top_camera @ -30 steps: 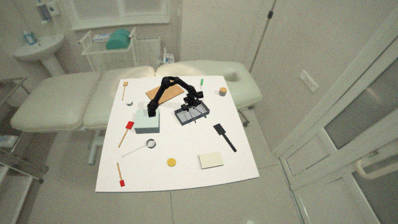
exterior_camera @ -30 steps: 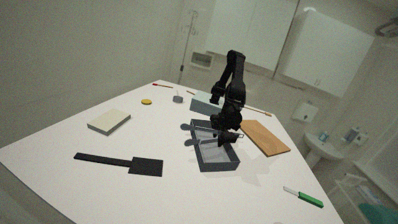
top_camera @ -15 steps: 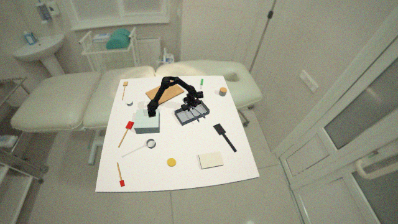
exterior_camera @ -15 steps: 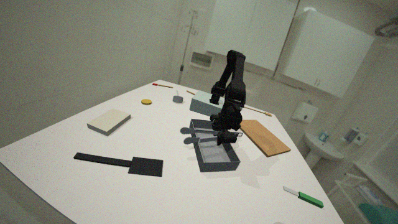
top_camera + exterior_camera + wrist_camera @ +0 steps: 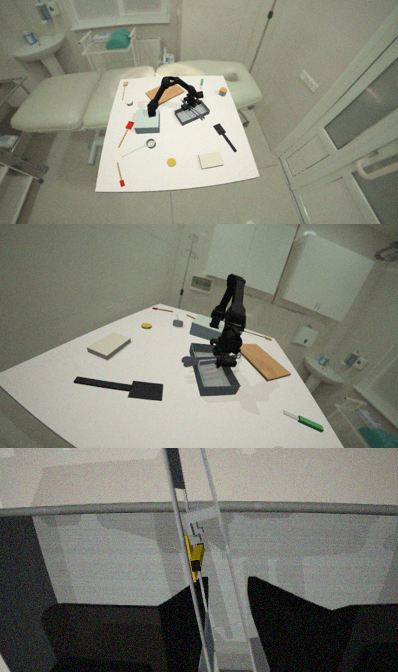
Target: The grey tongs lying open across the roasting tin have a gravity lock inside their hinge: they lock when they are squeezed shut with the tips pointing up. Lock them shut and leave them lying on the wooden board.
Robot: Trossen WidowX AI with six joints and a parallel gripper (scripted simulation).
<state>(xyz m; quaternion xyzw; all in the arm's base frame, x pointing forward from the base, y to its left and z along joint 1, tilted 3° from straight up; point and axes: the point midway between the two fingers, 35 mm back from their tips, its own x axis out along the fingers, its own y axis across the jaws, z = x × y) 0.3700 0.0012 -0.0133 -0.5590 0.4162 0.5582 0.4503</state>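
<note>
Right now the roasting tin is 30 mm to the right of my gripper tip and 10 mm ahead of it. The rest, counted from my gripper tip: black spatula 350 mm to the right, 210 mm ahead, 20 mm below; then wooden board 330 mm to the left, 190 mm behind, 20 mm below; then yellow slider 40 mm above, 30 mm to the left, 20 mm behind.
</note>
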